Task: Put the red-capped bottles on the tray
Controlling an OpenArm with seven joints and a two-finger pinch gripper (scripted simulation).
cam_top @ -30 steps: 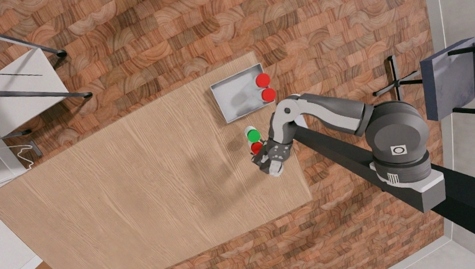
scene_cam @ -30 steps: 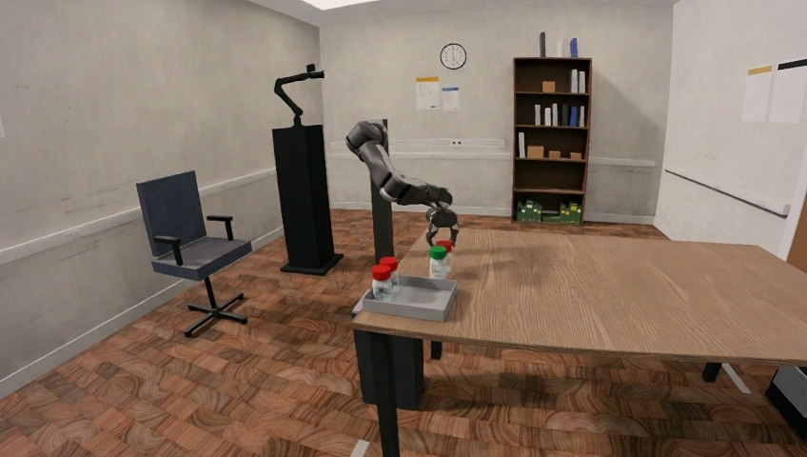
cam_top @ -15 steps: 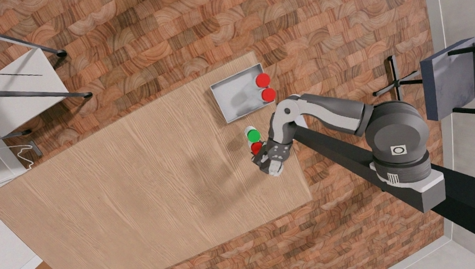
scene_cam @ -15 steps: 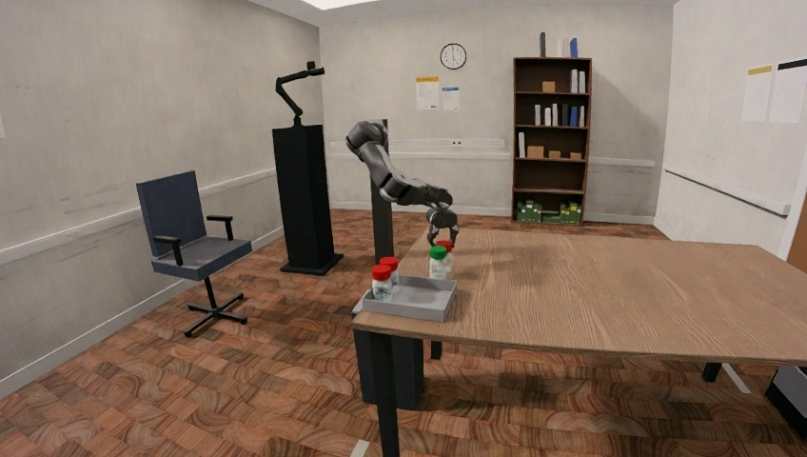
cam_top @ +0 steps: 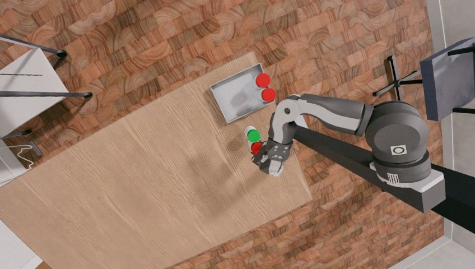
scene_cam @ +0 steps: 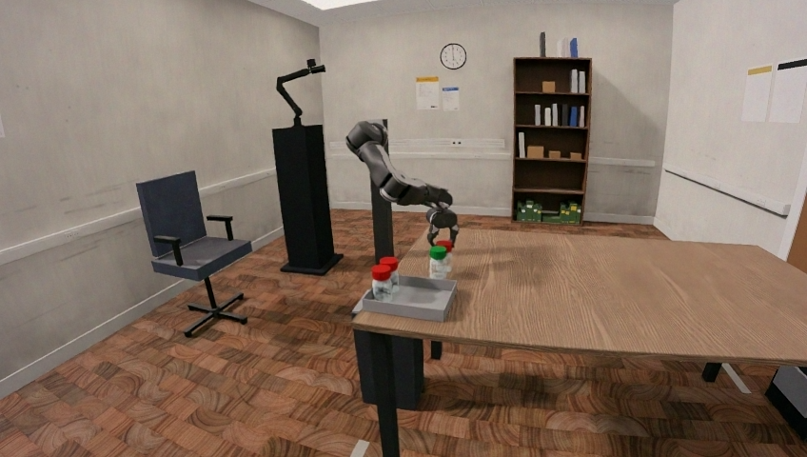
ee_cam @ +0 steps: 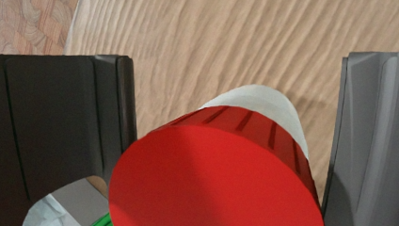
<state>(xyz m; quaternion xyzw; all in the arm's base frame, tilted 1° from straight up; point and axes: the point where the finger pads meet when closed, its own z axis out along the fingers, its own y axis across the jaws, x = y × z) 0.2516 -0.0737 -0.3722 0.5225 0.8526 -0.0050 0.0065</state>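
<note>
My gripper is now 7 cm to the left of the green-capped bottle, 5 cm above it and 1 cm past it. From my hand the other things lie so: grey tray: 25 cm to the right, 8 cm below, 6 cm behind.
</note>
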